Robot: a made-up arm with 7 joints.
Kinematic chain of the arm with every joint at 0, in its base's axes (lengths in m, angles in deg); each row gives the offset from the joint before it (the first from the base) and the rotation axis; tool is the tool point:
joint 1: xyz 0 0 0.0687 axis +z
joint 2: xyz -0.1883 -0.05 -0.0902 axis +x
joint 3: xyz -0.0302 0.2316 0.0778 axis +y
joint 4: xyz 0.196 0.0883 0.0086 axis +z
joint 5: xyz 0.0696 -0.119 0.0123 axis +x
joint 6: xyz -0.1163 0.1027 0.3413 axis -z
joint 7: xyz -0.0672 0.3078 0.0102 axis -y
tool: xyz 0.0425 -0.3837 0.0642
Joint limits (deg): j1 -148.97..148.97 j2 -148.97..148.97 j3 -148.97..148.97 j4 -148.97..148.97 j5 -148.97..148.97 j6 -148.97..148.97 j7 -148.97..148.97
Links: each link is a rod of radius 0.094 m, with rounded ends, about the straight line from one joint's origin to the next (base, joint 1, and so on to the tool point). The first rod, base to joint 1, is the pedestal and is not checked.
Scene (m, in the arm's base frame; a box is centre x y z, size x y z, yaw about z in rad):
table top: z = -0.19
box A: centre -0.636 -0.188 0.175 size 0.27 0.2 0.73 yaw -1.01
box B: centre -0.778 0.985 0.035 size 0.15 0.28 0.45 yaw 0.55
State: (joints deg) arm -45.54 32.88 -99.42 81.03 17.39 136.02 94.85
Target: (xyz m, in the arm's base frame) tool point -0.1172 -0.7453 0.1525
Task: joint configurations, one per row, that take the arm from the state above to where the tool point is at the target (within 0.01 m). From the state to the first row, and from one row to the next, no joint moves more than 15 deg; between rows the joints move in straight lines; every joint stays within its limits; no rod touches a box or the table.
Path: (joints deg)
1: -33.20 27.05 -84.67 78.98 20.75 127.42 99.74
2: -20.87 21.22 -69.93 76.92 24.11 118.82 104.62
3: -8.53 15.40 -55.18 74.87 27.46 110.22 109.51
4: 3.81 9.57 -40.44 72.82 30.82 101.62 114.39
5: 16.14 3.74 -25.69 70.77 34.18 93.02 119.28
6: 28.48 -2.09 -10.94 68.71 37.54 84.42 124.17
7: 40.82 -7.92 3.80 66.66 40.89 75.82 129.05
8: 35.07 5.04 -2.62 65.01 44.40 83.25 123.40
9: 29.33 17.99 -9.04 63.36 47.90 90.69 117.75
10: 23.58 30.94 -15.46 61.70 51.40 98.12 112.09
11: 17.84 43.90 -21.89 60.05 54.91 105.56 106.44
12: 12.09 56.85 -28.31 58.40 58.41 113.00 100.79
13: 6.35 69.81 -34.73 56.75 61.91 120.43 95.14
14: 0.60 82.76 -41.15 55.10 65.42 127.87 89.48

